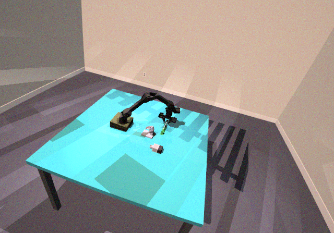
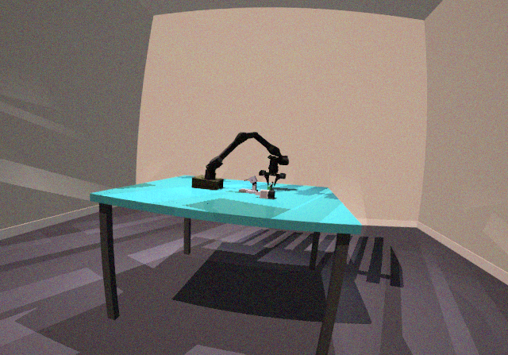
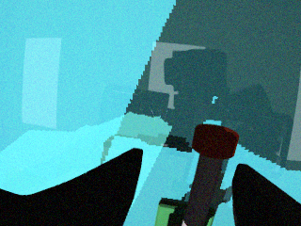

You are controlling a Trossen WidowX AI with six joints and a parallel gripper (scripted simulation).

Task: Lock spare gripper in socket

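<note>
Right now the green pad is 10 cm to the right of my gripper tip and 1 cm behind it. From my gripper tip the other things lie so: spare gripper: 38 cm to the right, 6 cm behind; then mount: 21 cm to the right, 14 cm behind, 3 cm above.
</note>
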